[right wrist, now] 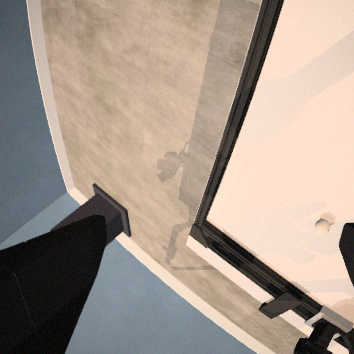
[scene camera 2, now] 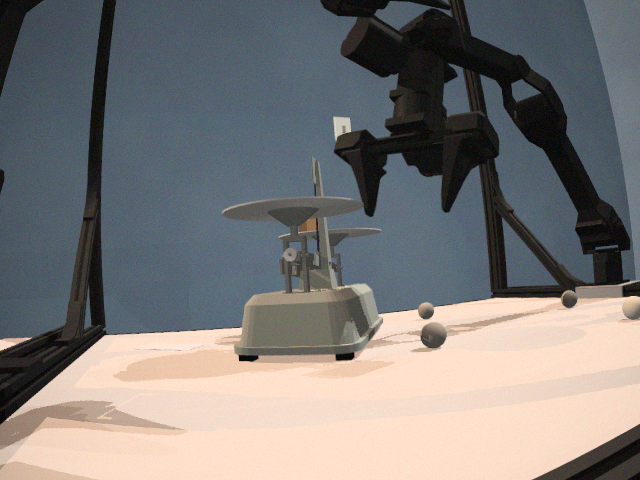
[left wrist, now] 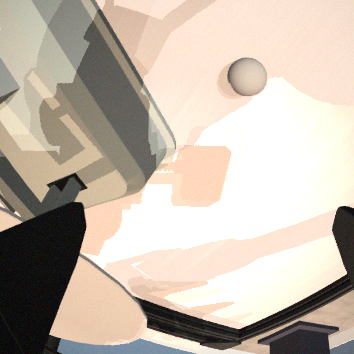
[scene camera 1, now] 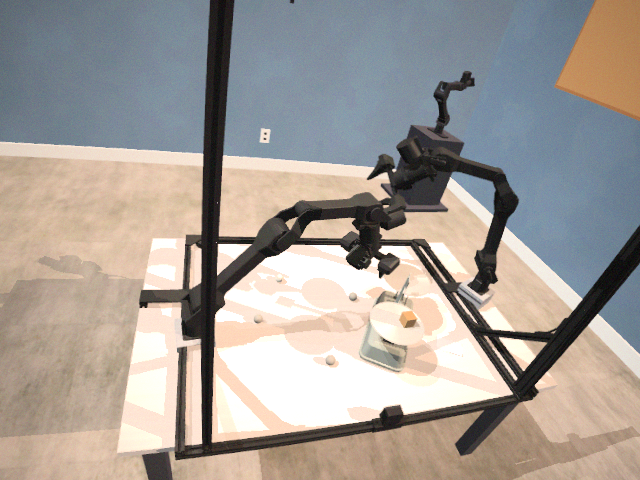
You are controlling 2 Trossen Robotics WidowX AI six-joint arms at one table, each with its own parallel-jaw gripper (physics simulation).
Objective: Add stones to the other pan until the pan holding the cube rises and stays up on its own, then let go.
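Observation:
A grey-green two-pan balance stands on the table. An orange cube rests on one round pan, which appears lower. The other pan shows no stone in the left wrist view's visible part. Round stones lie loose: one near the balance, one at the balance's left, two farther left. My left gripper is open, empty, above the near stone. My right gripper is open, empty, high up.
A black metal frame edges the white table, with an upright post at the left. The balance's pointer plate rises between the pans. A dark pedestal with another small arm stands beyond the table.

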